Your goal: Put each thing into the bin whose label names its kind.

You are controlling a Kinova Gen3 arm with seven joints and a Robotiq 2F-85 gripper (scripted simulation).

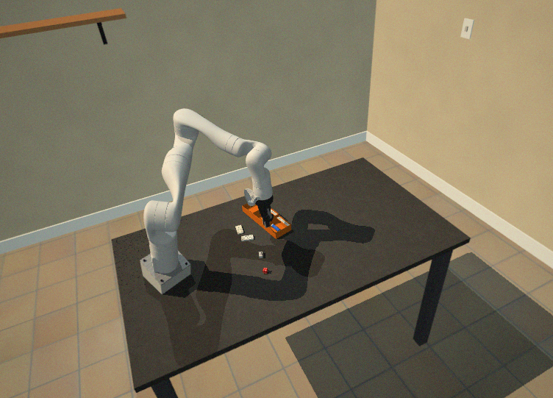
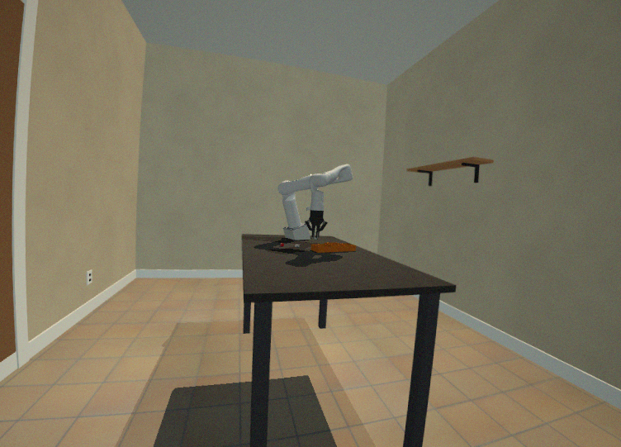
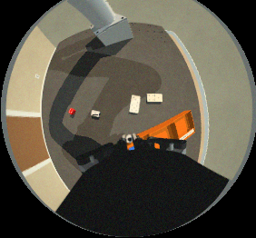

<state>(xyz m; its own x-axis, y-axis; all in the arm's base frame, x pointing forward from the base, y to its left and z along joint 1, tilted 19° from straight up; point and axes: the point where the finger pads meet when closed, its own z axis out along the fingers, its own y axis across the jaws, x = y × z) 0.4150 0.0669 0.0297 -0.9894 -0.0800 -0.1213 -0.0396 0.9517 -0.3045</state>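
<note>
Now: the blue cylinder 70 mm below my hand, 50 mm ahead of it and 20 mm to the left of it. Round my hand: grey nut: 20 mm below; then red die: 180 mm to the right, 80 mm behind, 70 mm below.
</note>
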